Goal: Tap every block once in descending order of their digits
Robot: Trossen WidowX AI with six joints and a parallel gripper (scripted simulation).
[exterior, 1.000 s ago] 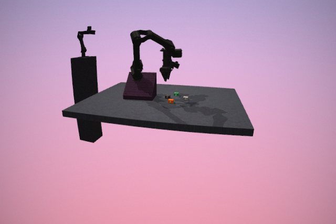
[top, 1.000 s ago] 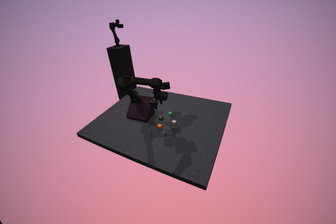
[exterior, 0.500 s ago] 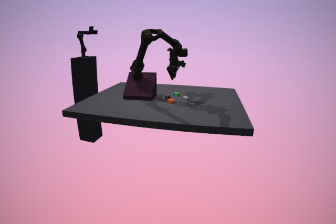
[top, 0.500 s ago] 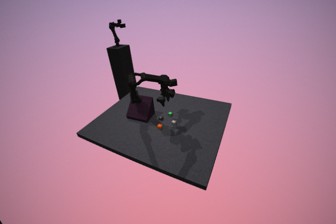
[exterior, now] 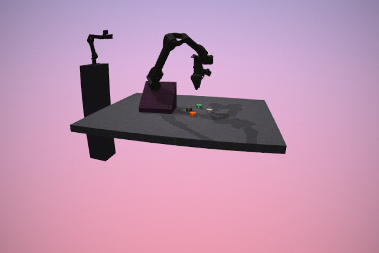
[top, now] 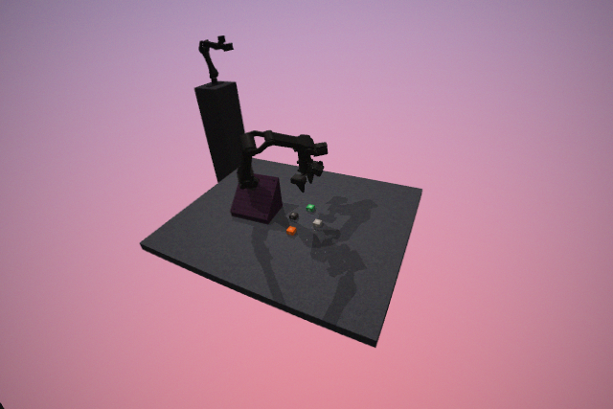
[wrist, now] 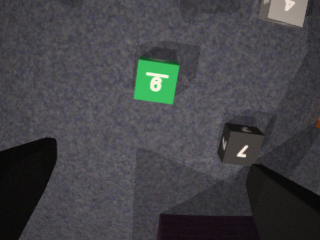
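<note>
Right now my gripper tip is 10 mm short of the green block and 110 mm above it. The rest, counted from my gripper tip: black block: 30 mm behind, 90 mm to the right, 110 mm below; grey block marked 4: 100 mm ahead, 90 mm to the right, 110 mm below; orange block marked 2: 10 mm ahead, 180 mm to the right, 110 mm below.
</note>
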